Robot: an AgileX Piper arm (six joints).
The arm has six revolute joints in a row. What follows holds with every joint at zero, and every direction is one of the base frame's.
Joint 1 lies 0.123 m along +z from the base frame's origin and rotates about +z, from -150 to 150 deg.
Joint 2 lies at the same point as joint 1 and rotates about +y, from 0 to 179.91 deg.
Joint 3 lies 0.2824 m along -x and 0.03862 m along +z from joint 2 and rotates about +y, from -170 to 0 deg.
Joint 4 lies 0.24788 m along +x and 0.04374 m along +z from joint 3 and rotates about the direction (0.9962, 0, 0.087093), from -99.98 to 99.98 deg.
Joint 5 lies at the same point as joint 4 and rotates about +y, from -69.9 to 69.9 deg.
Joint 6 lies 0.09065 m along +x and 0.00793 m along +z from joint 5 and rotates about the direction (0.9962, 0, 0.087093), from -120 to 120 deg.
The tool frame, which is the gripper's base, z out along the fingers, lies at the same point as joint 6; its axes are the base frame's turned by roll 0, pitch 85.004 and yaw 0 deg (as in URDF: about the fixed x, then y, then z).
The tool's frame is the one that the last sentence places.
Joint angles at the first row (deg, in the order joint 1, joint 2, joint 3, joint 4, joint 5, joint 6):
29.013 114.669 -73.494 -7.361 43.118 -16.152
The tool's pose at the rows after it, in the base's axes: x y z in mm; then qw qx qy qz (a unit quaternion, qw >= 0):
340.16 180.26 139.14 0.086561 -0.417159 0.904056 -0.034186
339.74 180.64 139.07 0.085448 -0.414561 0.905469 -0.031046
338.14 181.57 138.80 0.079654 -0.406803 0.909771 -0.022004
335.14 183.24 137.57 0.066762 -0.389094 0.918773 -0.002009
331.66 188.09 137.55 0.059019 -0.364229 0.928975 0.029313
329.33 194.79 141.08 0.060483 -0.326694 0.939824 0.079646
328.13 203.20 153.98 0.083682 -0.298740 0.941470 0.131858
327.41 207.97 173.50 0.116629 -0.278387 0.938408 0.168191
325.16 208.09 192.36 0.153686 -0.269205 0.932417 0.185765
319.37 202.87 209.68 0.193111 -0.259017 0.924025 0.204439
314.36 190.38 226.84 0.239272 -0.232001 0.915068 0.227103
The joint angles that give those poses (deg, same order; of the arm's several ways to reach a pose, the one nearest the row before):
29.012 115.396 -73.496 -6.708 43.655 -16.054
29.012 115.395 -73.494 -6.206 43.743 -16.054
29.013 115.397 -73.495 -4.708 44.294 -16.053
28.911 115.520 -73.494 -1.434 45.387 -16.054
28.977 115.519 -73.493 3.393 45.864 -16.052
28.746 115.132 -73.494 11.019 45.472 -16.788
28.746 113.529 -73.493 18.803 43.933 -18.809
28.746 110.954 -73.495 23.943 42.364 -19.975
28.745 107.927 -72.757 26.369 40.178 -20.841
28.259 104.087 -70.366 29.998 37.171 -23.349
26.631 99.667 -67.024 35.833 33.337 -27.088

